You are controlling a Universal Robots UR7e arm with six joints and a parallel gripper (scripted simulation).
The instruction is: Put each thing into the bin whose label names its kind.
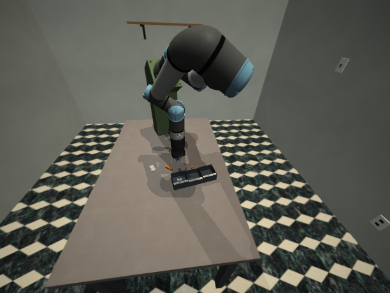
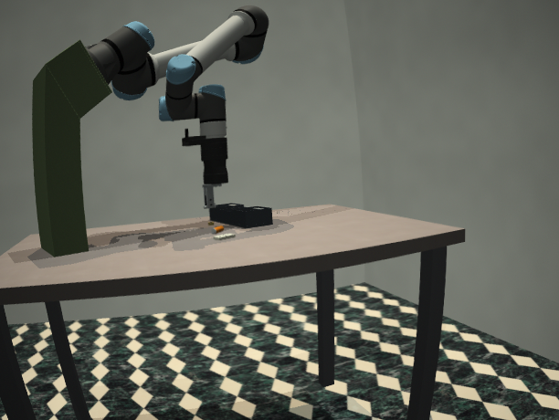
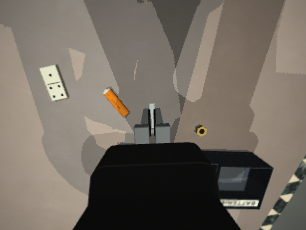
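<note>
Now: the dark three-compartment bin row 9 cm ahead of my hand, 10 cm to the left of it and 6 cm below it. Also, from my hand: orange battery 1 cm ahead, 6 cm to the right, 7 cm below; then grey bolt 1 cm ahead, 1 cm below; then brass nut 9 cm to the left, 7 cm below.
</note>
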